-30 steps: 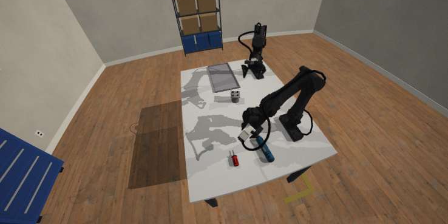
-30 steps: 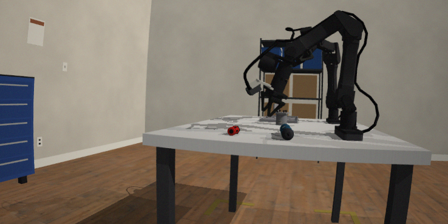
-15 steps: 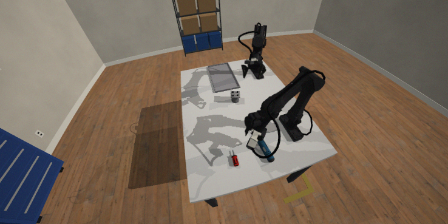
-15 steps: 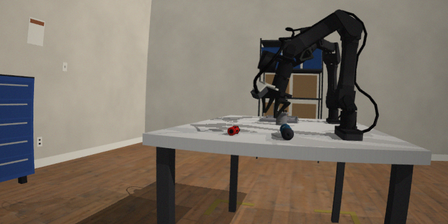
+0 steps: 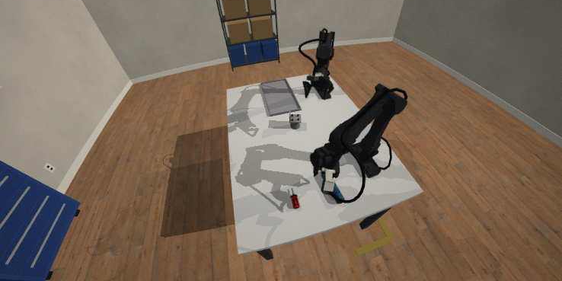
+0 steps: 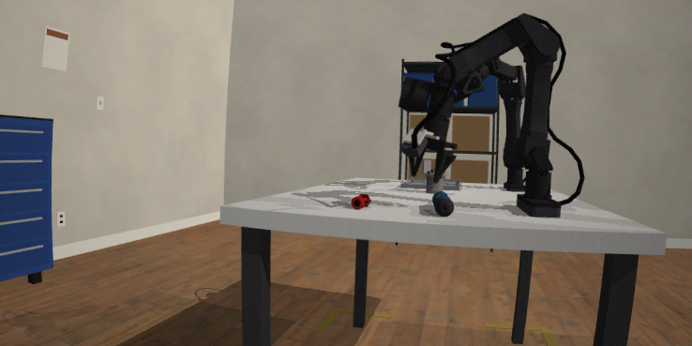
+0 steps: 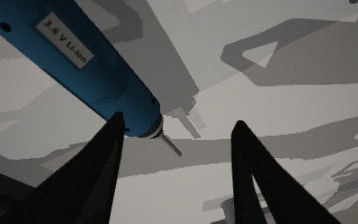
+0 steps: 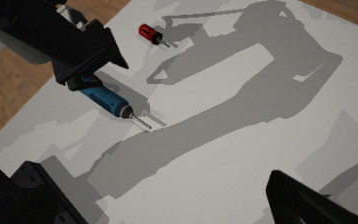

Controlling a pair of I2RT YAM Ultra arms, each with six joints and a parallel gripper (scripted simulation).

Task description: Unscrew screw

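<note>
Now: right hand 23 cm above the grey bracket, 13 cm to the left of it and 6 cm short of it. Round my right hand: bit: 29 cm below, 19 cm to the left, 2 cm ahead; then joint module: 28 cm below, 13 cm to the right, 6 cm ahead; then red-handled screwdriver: 33 cm to the left, 29 cm below, 18 cm ahead.
</note>
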